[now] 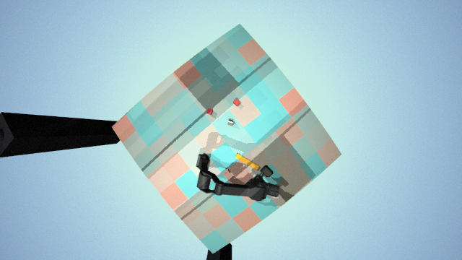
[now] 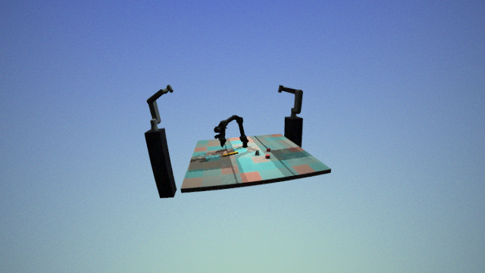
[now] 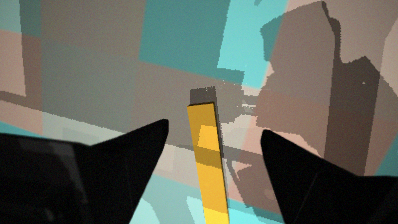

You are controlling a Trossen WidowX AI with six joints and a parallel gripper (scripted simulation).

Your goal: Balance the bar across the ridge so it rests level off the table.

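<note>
The yellow bar is 100 mm below my gripper tip, 90 mm to the left of it and 10 mm behind it. The rest, counted from my gripper tip: grey ridge 380 mm to the left, 70 mm ahead, 50 mm below.
</note>
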